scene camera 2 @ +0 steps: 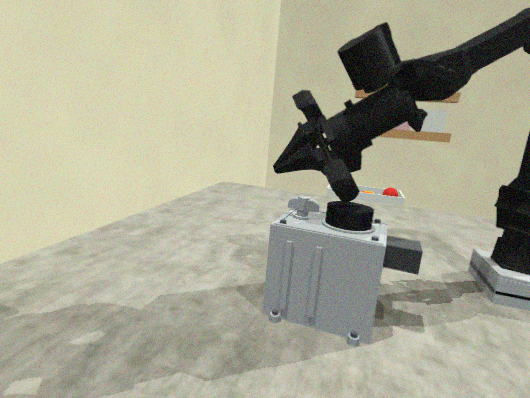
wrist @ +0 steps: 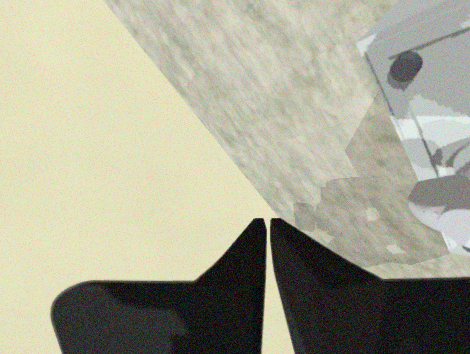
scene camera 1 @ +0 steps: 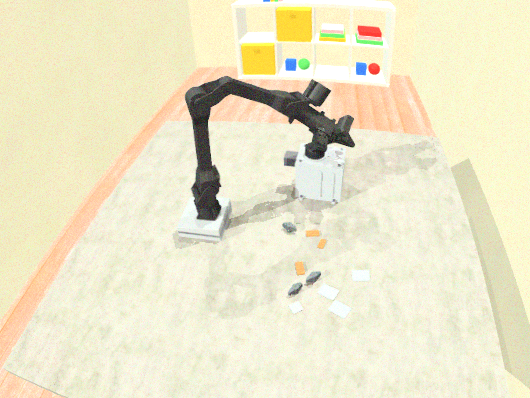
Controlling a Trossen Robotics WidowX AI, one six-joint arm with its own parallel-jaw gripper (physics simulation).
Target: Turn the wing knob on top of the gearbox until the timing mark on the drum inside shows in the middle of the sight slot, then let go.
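Where they show: gripper, between the fingertips: [scene camera 2: 274, 170] [wrist: 266, 228] [scene camera 1: 354, 146]; arm's base, origin of its link: [scene camera 2: 516, 267] [scene camera 1: 209, 212].
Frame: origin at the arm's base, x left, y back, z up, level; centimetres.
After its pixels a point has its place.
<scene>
The gearbox [scene camera 1: 312, 181] {x 16.9, y -29.1, z 2.6 cm} [scene camera 2: 345, 280] {x 28.9, y -27.9, z 3.2 cm} [wrist: 445, 85] {x 19.2, y -36.4, z 8.8 cm} is a light grey box standing upright on the mat. Its pale grey wing knob [scene camera 2: 303, 205] {x 23.6, y -35.5, z 10.9 cm} [wrist: 442, 192] {x 22.1, y -36.6, z 11.0 cm} sits on the top, beside a round black cap [scene camera 2: 349, 217] {x 26.1, y -28.7, z 10.9 cm}. In the wrist view the knob is at the right edge, partly cut off. My gripper [scene camera 1: 353, 145] {x 20.5, y -41.3, z 15.1 cm} [scene camera 2: 275, 169] {x 20.5, y -41.3, z 15.1 cm} [wrist: 266, 228] {x 20.5, y -41.3, z 15.1 cm} is shut with its fingertips together and nothing between them. It is tilted, above the gearbox top and apart from the knob. The sight slot and the timing mark cannot be made out.
A dark block [scene camera 1: 290, 158] {x 21.0, y -21.3, z 7.7 cm} [scene camera 2: 404, 255] {x 25.3, y -21.2, z 6.8 cm} sticks out of the gearbox's side. Orange pieces [scene camera 1: 312, 233] {x 0.8, y -31.5, z -4.1 cm}, dark grey stones [scene camera 1: 289, 227] {x 0.6, y -24.6, z -2.5 cm} and pale flat squares [scene camera 1: 360, 275] {x -12.4, y -46.9, z -4.5 cm} lie on the mat. A white shelf [scene camera 1: 392, 45] stands at the back. A wall rises beyond the mat.
</scene>
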